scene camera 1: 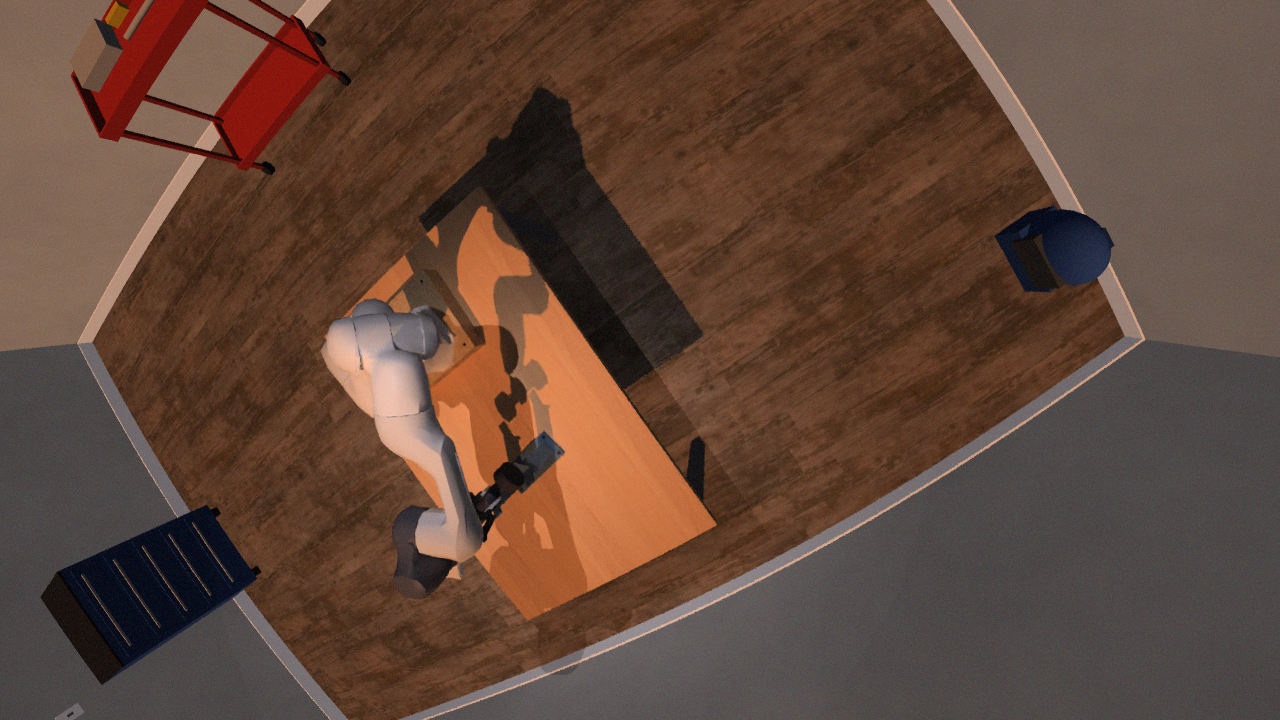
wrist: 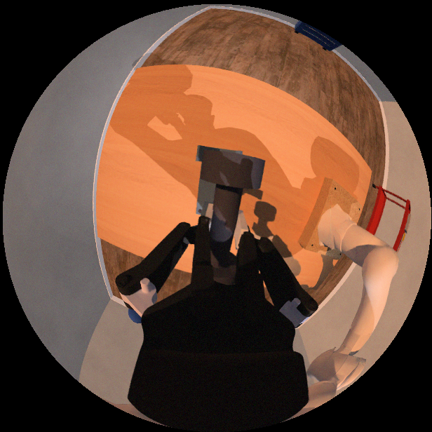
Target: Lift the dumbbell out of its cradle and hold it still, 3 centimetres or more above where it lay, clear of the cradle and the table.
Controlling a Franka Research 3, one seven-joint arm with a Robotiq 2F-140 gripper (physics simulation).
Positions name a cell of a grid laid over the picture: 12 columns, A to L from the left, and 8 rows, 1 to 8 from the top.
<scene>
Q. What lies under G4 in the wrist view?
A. A dark dumbbell.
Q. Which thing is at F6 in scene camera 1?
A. A cradle.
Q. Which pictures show the dark dumbbell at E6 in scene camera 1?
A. Scene camera 1 and the wrist view: all of them.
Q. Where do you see a cradle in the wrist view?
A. F4
</scene>
